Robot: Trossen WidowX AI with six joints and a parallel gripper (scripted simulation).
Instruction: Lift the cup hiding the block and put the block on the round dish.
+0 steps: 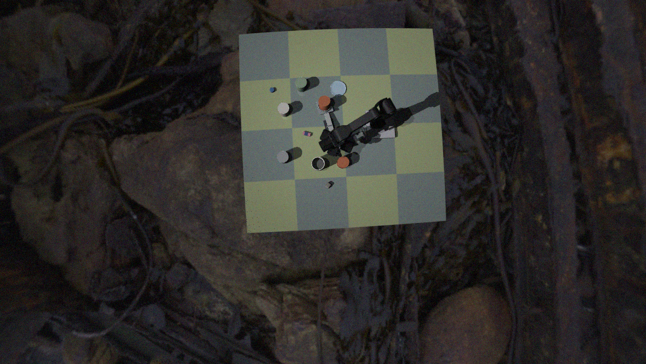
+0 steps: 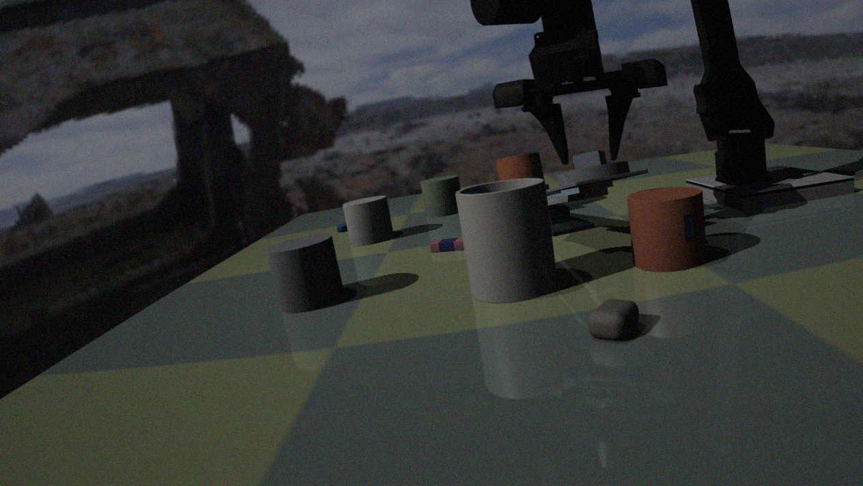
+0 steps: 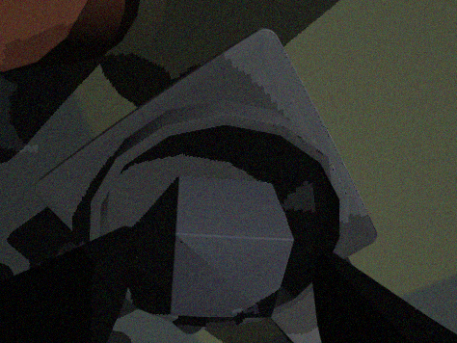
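The grey block lies 10 mm below my gripper tip. Also, from my gripper tip: small balance: 30 mm ahead, 120 mm to the right, 50 mm below; then small grey lump: 40 mm ahead, 250 mm to the left, 80 mm below; then pink-blue eraser: 180 mm ahead, 70 mm to the right, 90 mm below.
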